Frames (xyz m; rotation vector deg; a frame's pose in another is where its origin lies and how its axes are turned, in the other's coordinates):
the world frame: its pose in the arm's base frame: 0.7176 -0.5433 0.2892 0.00 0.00 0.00
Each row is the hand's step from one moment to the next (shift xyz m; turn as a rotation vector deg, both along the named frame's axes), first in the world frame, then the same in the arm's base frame.
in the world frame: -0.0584 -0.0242 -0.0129 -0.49 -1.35 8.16
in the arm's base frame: -0.0584 -0.0242 -0.0129 -0.49 -1.35 8.16
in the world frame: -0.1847 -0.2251 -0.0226 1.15 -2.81 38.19
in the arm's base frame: -0.1847 -0.2251 -0.0226 1.15 -2.81 38.19
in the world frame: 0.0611 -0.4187 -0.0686 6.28 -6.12 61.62
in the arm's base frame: 0.0611 -0.4187 -0.0686 6.28 -6.12 61.62
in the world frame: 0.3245 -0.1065 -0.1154 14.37 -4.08 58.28
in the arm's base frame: 0.3245 -0.1065 -0.1154 14.37 -4.08 58.28
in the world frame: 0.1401 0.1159 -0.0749 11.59 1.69 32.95
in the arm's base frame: 0.1401 0.1159 -0.0749 11.59 1.69 32.95
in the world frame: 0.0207 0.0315 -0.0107 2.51 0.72 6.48
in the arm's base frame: 0.0207 0.0315 -0.0107 2.51 0.72 6.48
